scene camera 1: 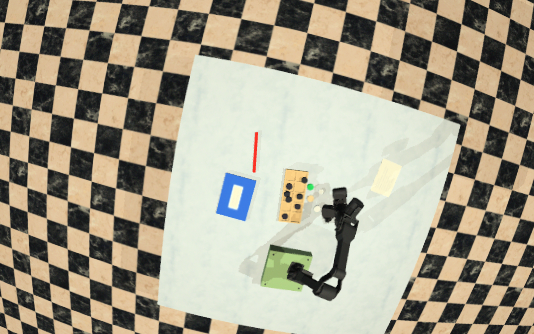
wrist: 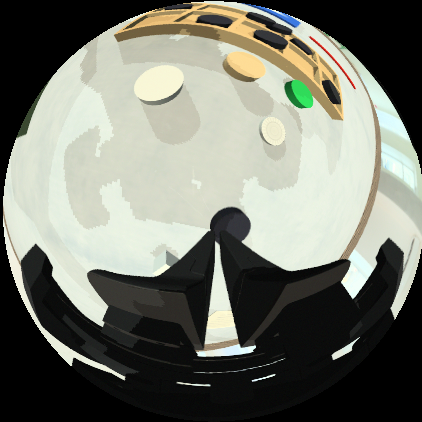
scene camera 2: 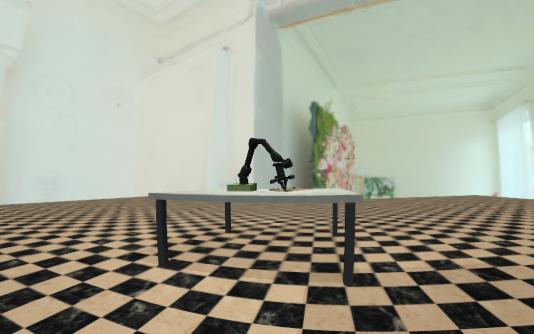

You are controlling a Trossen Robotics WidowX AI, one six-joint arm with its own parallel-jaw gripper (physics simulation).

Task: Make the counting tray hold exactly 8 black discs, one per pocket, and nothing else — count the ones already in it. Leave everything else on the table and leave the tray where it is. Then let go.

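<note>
The tan counting tray (scene camera 1: pixel 291 216) (wrist: pixel 150 26) holds several black discs. Two of them, a disc (scene camera 1: pixel 287 194) (wrist: pixel 260 19) and another disc (scene camera 1: pixel 288 199) (wrist: pixel 278 28), lie very close together and seem to share one pocket; other pockets are empty. Another black disc (wrist: pixel 230 224) lies flat on the table at the fingertips, partly hidden by them. My gripper (scene camera 2: pixel 285 189) (wrist: pixel 216 236) points down at the table, right of the tray in scene camera 1. Its fingertips are almost together, with no disc between them. In scene camera 1 the arm hides the fingertips and this disc.
A green disc (scene camera 1: pixel 310 187) (wrist: pixel 299 94), a tan disc (scene camera 1: pixel 310 199) (wrist: pixel 244 66), a large cream disc (scene camera 1: pixel 317 208) (wrist: pixel 159 84) and a small cream disc (scene camera 1: pixel 321 191) (wrist: pixel 273 131) lie between tray and gripper. A blue rectangle (scene camera 1: pixel 223 200), red strip (scene camera 1: pixel 255 152) and cream pad (scene camera 1: pixel 386 178) lie farther out.
</note>
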